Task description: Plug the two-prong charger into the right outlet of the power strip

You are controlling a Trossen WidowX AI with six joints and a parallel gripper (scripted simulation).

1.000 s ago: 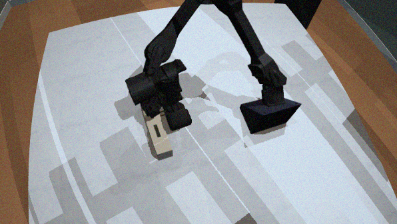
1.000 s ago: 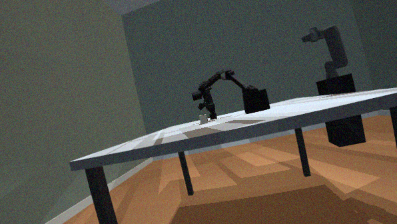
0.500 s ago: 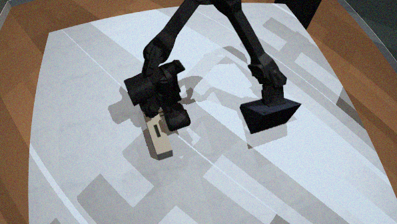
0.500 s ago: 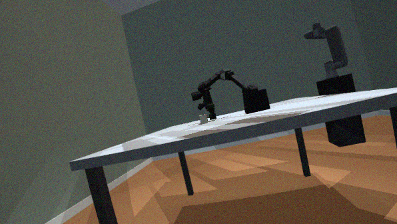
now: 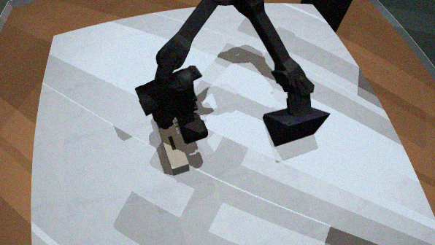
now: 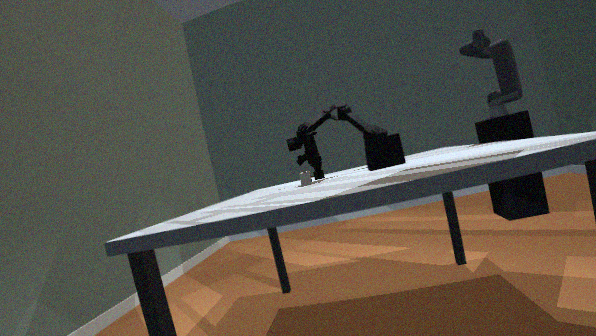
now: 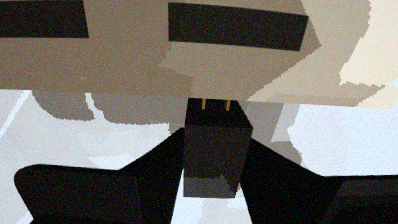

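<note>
The black charger lies 20 mm ahead of my gripper tip and 10 mm above it.
</note>
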